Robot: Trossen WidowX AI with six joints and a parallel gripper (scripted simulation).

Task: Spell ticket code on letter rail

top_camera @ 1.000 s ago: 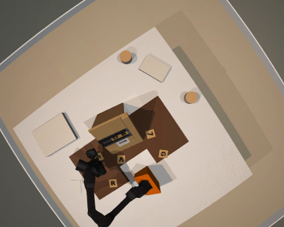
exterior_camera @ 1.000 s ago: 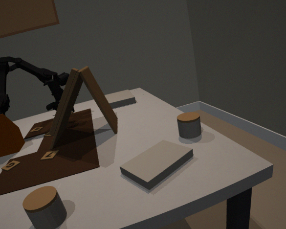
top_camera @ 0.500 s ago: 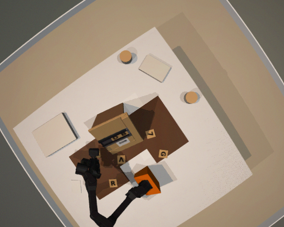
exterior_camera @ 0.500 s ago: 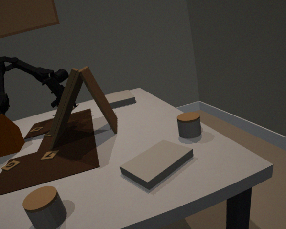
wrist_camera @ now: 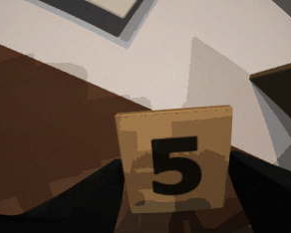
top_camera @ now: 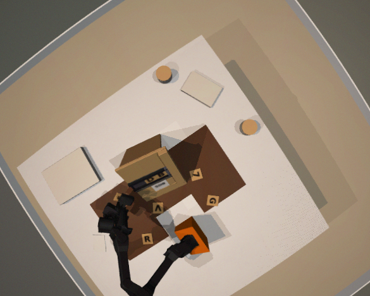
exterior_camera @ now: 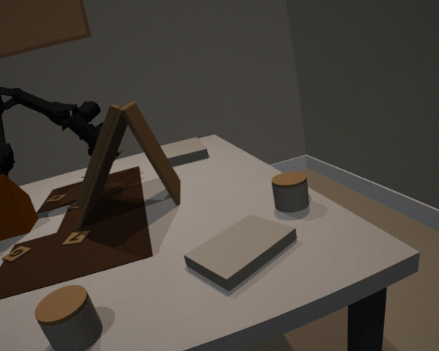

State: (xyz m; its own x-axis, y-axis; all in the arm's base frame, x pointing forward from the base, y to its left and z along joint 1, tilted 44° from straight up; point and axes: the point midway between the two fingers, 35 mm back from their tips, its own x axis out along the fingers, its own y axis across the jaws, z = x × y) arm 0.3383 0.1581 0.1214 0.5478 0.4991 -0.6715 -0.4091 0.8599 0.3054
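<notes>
My gripper tip is now 50 mm past the white ticket, 200 mm to the left of it and 20 mm above it. From my gripper tip the other things lie so: brown mat 160 mm behind, 190 mm to the right, 100 mm below; pale card 160 mm behind, 290 mm to the left, 100 mm below; flat slab 260 mm ahead, 640 mm to the right, 90 mm below.
</notes>
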